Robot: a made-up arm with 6 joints. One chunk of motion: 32 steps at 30 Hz.
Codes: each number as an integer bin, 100 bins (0 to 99) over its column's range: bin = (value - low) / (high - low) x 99, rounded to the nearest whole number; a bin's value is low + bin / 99 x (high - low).
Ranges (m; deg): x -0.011..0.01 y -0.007..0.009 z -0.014..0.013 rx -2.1..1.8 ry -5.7..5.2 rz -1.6..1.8
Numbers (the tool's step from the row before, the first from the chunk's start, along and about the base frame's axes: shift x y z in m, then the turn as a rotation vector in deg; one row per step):
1: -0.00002 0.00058 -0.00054 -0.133 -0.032 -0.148
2: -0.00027 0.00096 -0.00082 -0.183 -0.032 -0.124
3: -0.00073 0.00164 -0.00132 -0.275 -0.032 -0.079
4: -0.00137 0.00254 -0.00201 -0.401 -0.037 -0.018
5: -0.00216 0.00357 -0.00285 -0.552 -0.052 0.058
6: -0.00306 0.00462 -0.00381 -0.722 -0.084 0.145
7: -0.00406 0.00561 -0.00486 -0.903 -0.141 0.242
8: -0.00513 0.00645 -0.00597 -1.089 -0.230 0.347
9: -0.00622 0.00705 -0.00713 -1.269 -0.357 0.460
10: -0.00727 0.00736 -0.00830 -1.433 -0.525 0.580
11: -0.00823 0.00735 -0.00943 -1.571 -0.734 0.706
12: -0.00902 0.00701 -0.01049 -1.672 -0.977 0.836
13: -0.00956 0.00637 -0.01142 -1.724 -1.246 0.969
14: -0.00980 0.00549 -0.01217 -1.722 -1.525 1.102
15: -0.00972 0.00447 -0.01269 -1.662 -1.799 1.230
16: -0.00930 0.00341 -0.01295 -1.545 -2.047 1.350
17: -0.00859 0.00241 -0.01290 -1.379 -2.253 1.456
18: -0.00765 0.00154 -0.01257 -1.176 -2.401 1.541
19: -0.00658 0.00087 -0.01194 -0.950 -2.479 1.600
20: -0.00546 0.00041 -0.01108 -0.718 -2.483 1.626
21: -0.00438 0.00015 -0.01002 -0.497 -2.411 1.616
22: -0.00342 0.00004 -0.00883 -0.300 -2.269 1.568
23: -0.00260 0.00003 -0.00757 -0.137 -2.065 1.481
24: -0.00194 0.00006 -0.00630 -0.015 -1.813 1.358
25: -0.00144 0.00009 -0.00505 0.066 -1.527 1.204
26: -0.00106 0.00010 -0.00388 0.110 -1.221 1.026
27: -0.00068 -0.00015 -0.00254 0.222 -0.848 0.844
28: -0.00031 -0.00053 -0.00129 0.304 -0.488 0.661
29: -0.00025 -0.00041 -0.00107 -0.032 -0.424 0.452
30: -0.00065 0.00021 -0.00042 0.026 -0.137 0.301
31: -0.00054 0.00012 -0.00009 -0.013 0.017 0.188
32: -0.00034 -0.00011 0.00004 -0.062 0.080 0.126
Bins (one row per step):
1: 52 47 49 50 51 42
2: 51 49 48 49 51 43
3: 48 53 46 46 51 44
4: 45 59 44 43 51 46
5: 42 65 41 39 51 48
6: 37 72 37 35 51 51
7: 33 78 34 30 50 54
8: 28 83 29 26 50 57
9: 23 87 25 21 49 60
10: 18 89 21 17 47 63
11: 13 89 17 13 45 67
12: 9 87 13 11 43 71
13: 7 83 9 10 40 75
14: 6 77 7 10 38 79
15: 6 71 5 11 35 82
16: 8 64 4 14 33 86
17: 11 58 4 18 31 89
18: 16 53 5 23 30 91
19: 21 49 8 29 29 93
20: 26 46 11 35 29 94
21: 31 44 15 41 30 94
22: 36 44 19 46 31 92
23: 40 43 24 50 33 90
24: 43 44 28 53 35 86
25: 45 44 33 55 38 82
26: 47 44 37 56 41 76
27: 49 42 42 59 44 71
28: 50 40 47 61 47 66
29: 51 41 47 52 48 60
30: 49 45 50 54 51 55
31: 49 44 51 53 52 52
32: 50 43 51 52 52 50

